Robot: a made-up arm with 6 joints.
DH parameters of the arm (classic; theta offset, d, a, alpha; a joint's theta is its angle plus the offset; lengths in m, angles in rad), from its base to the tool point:
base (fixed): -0.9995 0 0.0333 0
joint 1: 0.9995 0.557 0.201 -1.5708
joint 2: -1.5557 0 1.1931 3.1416
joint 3: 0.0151 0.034 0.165 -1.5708
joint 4: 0 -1.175 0.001 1.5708
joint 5: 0 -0.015 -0.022 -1.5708
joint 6: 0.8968 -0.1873 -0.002 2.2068
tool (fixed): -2.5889 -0.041 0 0
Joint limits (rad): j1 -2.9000..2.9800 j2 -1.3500..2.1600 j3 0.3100..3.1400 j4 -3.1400..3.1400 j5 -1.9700..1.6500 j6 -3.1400..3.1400
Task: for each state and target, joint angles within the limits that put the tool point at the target. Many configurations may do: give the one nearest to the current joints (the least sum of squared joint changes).
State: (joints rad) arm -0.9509 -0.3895 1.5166 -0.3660 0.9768 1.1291
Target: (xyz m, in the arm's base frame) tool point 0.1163 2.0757 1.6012
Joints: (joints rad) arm -1.6463 -1.0709 1.5440 -0.3314 0.7987 1.0883
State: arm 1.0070 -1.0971 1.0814 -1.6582 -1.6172 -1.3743
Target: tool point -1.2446 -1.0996 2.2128
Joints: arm 0.7536 -0.8991 1.2929 -1.7828 -0.8846 -1.4792
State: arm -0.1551 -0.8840 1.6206 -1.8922 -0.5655 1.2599
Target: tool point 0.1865 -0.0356 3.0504
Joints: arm -0.4472 -0.1733 1.1435 -1.8971 -0.3787 1.2867
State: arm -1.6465 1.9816 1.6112 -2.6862 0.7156 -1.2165
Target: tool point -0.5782 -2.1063 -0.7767
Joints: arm -1.7905 1.8689 0.9579 -2.7477 1.0401 -1.2829
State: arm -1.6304 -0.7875 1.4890 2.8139 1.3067 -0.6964
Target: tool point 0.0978 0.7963 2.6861
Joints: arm -1.6970 -0.6625 1.1673 2.8003 1.4907 -0.7316
